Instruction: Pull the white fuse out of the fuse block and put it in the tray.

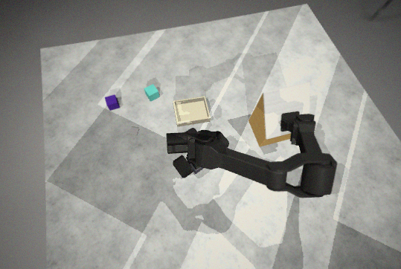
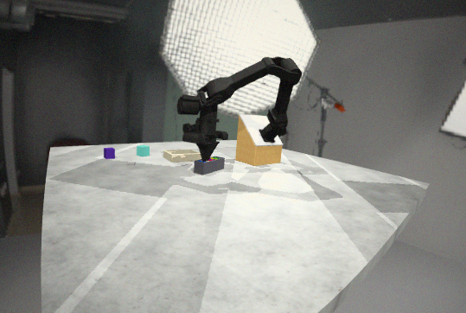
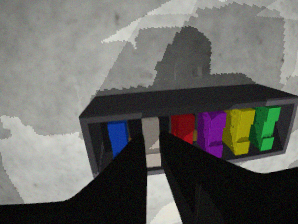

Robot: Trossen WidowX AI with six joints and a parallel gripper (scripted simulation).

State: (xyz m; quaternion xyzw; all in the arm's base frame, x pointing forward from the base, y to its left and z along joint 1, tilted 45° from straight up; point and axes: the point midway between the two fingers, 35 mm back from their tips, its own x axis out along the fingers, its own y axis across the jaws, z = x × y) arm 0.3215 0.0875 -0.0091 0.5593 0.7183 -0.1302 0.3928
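The beige tray lies 210 mm to the right of my gripper tip, 30 mm below it and 10 mm behind it. Round my gripper tip: teal cube (320 mm to the right, 130 mm ahead, 10 mm below); white fuse (10 mm below); purple cube (310 mm to the right, 280 mm ahead, 20 mm below).
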